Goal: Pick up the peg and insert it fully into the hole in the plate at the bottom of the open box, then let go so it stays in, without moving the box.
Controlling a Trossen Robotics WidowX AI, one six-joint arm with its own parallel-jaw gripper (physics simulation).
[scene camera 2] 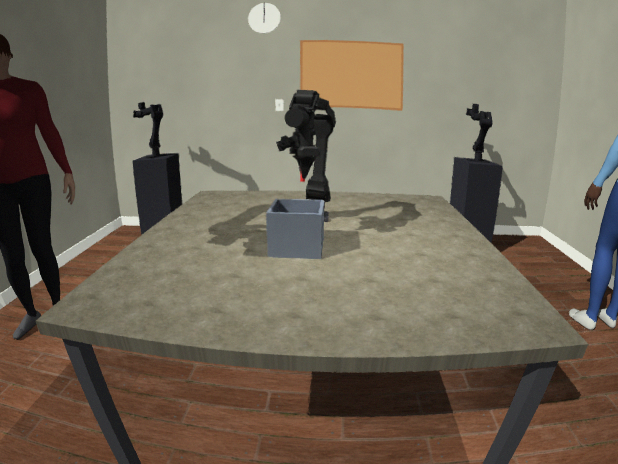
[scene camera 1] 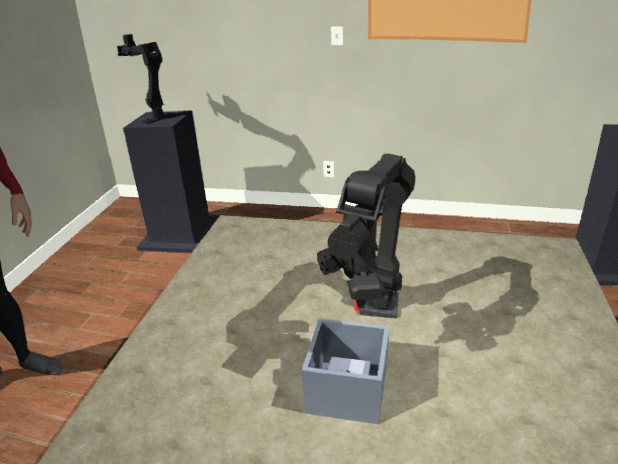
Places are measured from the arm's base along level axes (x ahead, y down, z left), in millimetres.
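Where they show: gripper, fingertip midpoint: [scene camera 2: 303, 178] [scene camera 1: 359, 304]; arm's base, link origin: [scene camera 1: 381, 301].
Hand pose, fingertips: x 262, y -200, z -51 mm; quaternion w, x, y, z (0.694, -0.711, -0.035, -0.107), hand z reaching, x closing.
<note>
Things, the pixels of their top centre, and the offset from my fingertips. Level surfaces: height alone.
- blue-grey open box, top centre: [scene camera 1: 347, 347] [scene camera 2: 296, 206] dx +46, dy +78, dz -21 mm
- light plate, top centre: [scene camera 1: 347, 372] dx +46, dy +155, dz -21 mm
- table, surface height: dy +216 mm
The red peg [scene camera 1: 357, 306] [scene camera 2: 302, 177] shows as a small red tip below the fingers. My gripper [scene camera 2: 304, 175] is shut on it and points down, with the peg in the air above and behind the open box in scene camera 2. Most of the peg is hidden by the fingers. The blue-grey open box [scene camera 1: 344, 398] [scene camera 2: 295, 236] stands upright on the table. The light plate [scene camera 1: 340, 365] lies at the bottom of the box in scene camera 1; its hole is mostly hidden by the front wall. The plate does not show in scene camera 2.
My arm's base [scene camera 1: 379, 312] stands on the table [scene camera 1: 450, 425] [scene camera 2: 325, 310] just behind the box. Two other arms stand on dark pedestals [scene camera 2: 159, 185] [scene camera 2: 477, 185] beyond the table. A person [scene camera 2: 22, 135] stands to the left and another [scene camera 2: 607, 240] to the right.
</note>
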